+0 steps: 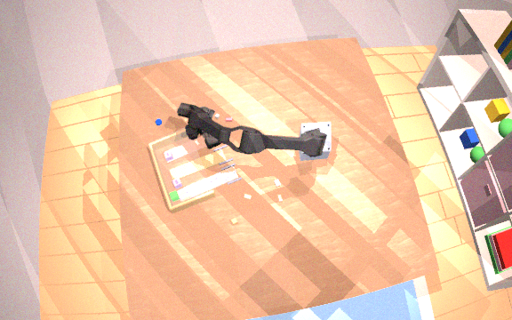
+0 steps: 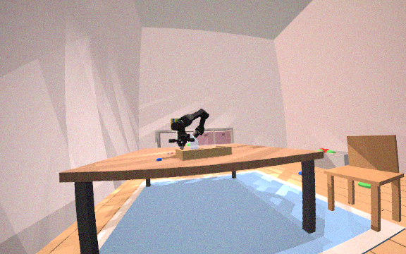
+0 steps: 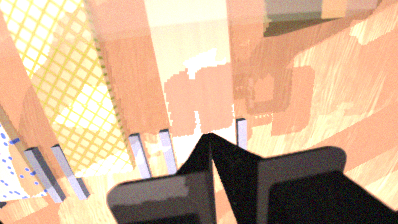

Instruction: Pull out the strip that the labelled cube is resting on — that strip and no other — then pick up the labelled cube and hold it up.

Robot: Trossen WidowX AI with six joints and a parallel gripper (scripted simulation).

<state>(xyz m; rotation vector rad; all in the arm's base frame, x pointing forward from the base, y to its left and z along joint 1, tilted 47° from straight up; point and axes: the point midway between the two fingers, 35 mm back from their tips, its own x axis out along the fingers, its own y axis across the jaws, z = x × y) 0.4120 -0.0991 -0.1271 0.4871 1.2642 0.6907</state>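
The white strip is 9 cm ahead of my gripper tip, 2 cm to the left of it and 1 cm below it. The rest, counted from my gripper tip: tan bit (39 cm to the left, 3 cm behind, 1 cm below); blue disc (22 cm ahead, 15 cm to the right, 1 cm below).
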